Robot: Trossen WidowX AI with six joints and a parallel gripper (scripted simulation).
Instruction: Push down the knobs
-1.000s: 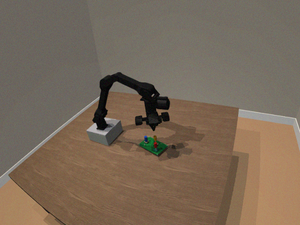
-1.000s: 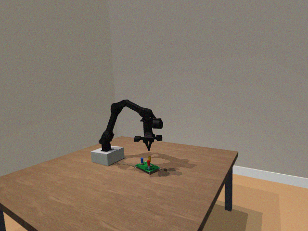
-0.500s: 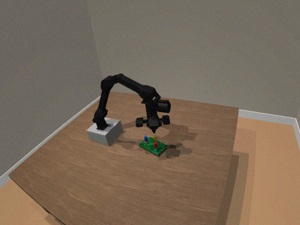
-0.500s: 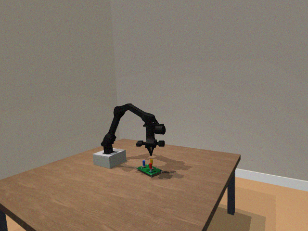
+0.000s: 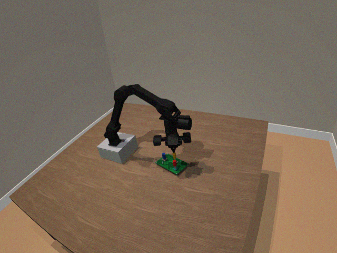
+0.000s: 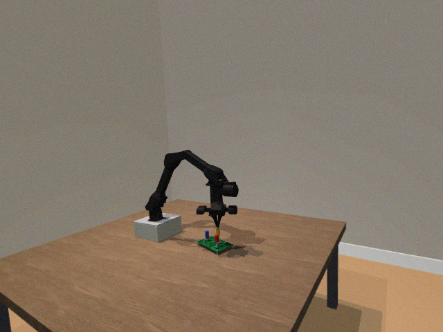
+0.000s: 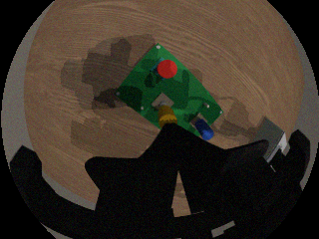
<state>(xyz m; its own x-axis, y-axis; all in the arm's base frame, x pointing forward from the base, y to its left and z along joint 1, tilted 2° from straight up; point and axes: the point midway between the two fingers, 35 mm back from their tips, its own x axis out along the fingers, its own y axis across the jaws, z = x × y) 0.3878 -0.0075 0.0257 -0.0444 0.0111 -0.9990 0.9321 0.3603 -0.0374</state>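
The orange knob lies 30 mm below my gripper tip. Also, from my gripper tip: blue knob: 70 mm behind, 10 mm to the left, 50 mm below.
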